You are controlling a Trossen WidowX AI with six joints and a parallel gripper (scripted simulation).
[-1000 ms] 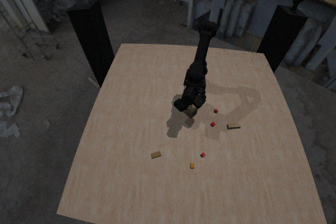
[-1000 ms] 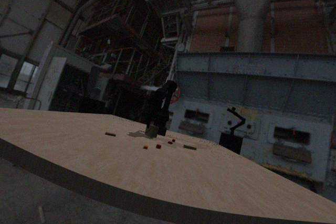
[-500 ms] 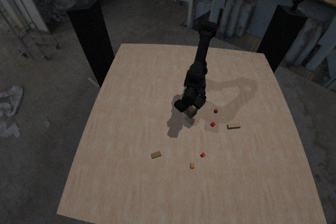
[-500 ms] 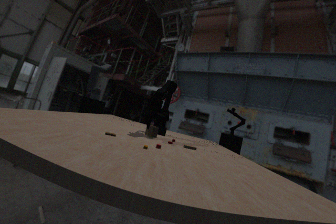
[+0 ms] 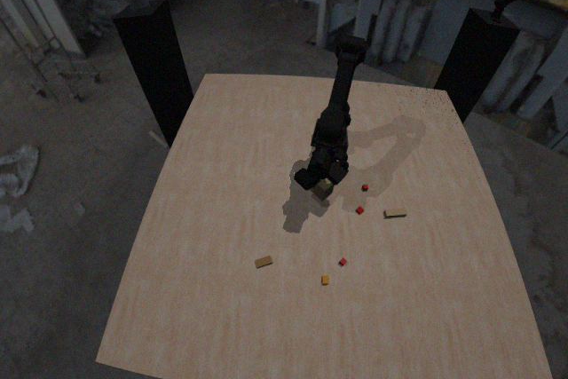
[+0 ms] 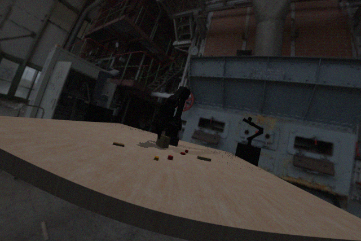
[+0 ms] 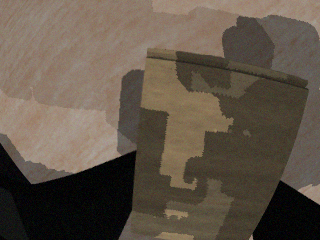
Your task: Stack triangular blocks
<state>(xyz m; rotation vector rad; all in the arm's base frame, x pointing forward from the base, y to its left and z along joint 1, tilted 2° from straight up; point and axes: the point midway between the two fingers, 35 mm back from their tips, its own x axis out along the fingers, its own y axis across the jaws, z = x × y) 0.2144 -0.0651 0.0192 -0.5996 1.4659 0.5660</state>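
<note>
Right now the triangular block is 10 mm above my gripper tip. Also, from my gripper tip: tan flat block: 90 mm ahead, 270 mm to the left, 30 mm below; then brown flat block: 270 mm ahead, 160 mm to the right, 40 mm below; then small yellow cube: 320 mm ahead, 20 mm to the left, 40 mm below.
</note>
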